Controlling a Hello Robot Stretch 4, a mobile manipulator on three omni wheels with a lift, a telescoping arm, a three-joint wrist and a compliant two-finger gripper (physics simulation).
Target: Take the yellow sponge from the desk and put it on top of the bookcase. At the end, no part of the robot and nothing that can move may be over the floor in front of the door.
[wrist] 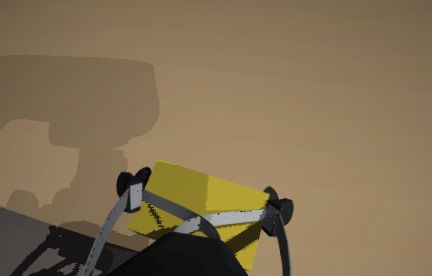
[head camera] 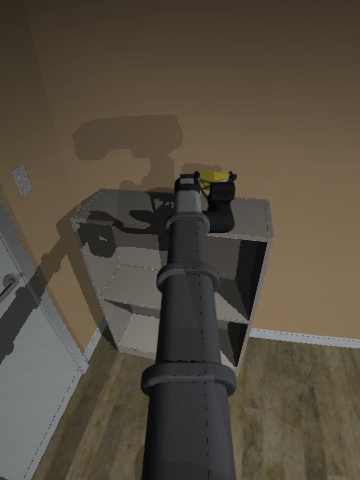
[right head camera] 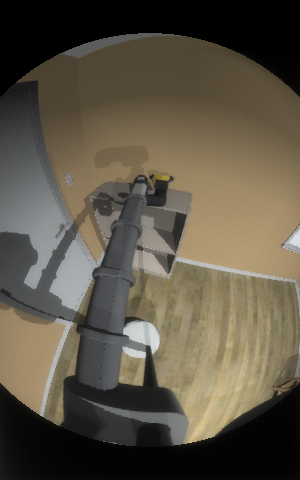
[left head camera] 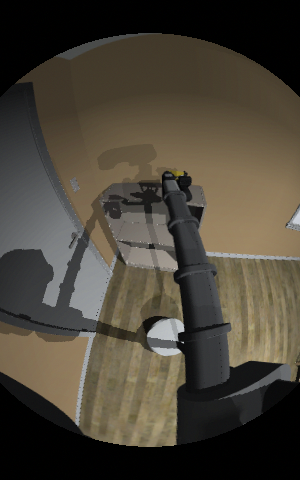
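Pixels of known places: gripper, fingertip midpoint: (wrist: 205,192) (head camera: 213,174) (right head camera: 161,175) (left head camera: 174,171); robot's base, origin of the base link: (right head camera: 139,337) (left head camera: 166,335).
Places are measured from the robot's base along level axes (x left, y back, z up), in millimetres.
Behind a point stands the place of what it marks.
The yellow sponge (head camera: 214,176) @(x -93, y -890, z 1207 mm) (left head camera: 177,173) @(x -103, y -888, z 1204 mm) (right head camera: 161,177) @(x -94, y -888, z 1204 mm) (wrist: 235,192) @(x -116, y -891, z 1211 mm) is between the two fingertips of my gripper (head camera: 215,177) @(x -92, y -928, z 1199 mm) (wrist: 205,192) @(x -92, y -928, z 1199 mm), which is shut on it. In the wrist view the sponge is tilted, its right end lower. The grey bookcase (head camera: 252,215) @(x -251, y -921, z 1032 mm) (left head camera: 199,194) @(x -284, y -900, z 1032 mm) (right head camera: 177,201) @(x -219, y -884, z 1032 mm) (wrist: 20,235) @(x 212, y -1092, z 1032 mm) stands against the back wall. In the head view the sponge appears above the rear right part of its top; the height gap cannot be told. The arm and wrist hide part of the top. The desk does not show.
A grey door (head camera: 35,350) @(x 718, y -626, z 512 mm) (left head camera: 25,200) @(x 733, y -552, z 1360 mm) (right head camera: 22,175) @(x 722, y -606, z 1430 mm) with a handle is left of the bookcase. My telescoping arm (head camera: 190,320) @(x -4, y -253, z 1306 mm) (left head camera: 200,300) @(x 6, y -136, z 1309 mm) (right head camera: 106,310) @(x -9, y -124, z 1310 mm) extends toward the bookcase. A round white object (left head camera: 167,330) @(x -1, y -65, z 187 mm) (right head camera: 135,332) @(x 33, y -63, z 187 mm) is low beside the arm. The wall is close behind the sponge.
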